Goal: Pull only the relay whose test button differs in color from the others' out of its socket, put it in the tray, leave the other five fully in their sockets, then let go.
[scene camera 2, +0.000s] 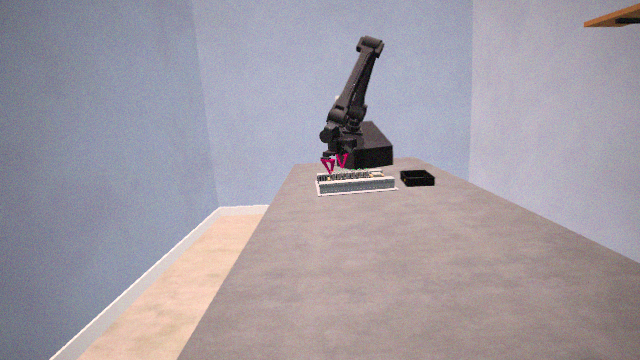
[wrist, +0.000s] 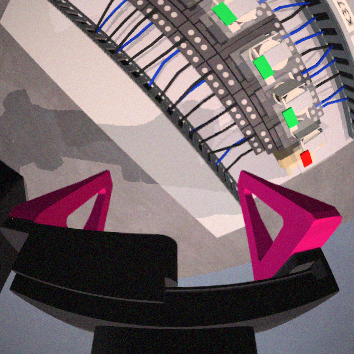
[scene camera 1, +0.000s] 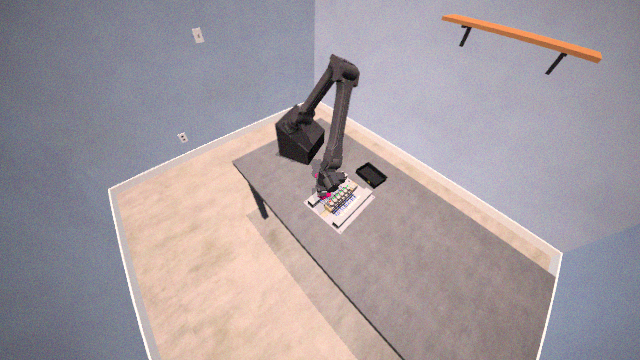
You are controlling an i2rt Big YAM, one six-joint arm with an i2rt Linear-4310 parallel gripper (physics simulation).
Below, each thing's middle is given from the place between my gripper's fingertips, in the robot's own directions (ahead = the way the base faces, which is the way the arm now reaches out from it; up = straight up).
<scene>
Now: the clear-cased relay (wrist: 313, 144) 90 mm ahead of my hand and 20 mm to the right of it. Also, from my hand: white panel (scene camera 1: 319, 207): 90 mm ahead, 70 mm to the left, 50 mm below.
</scene>
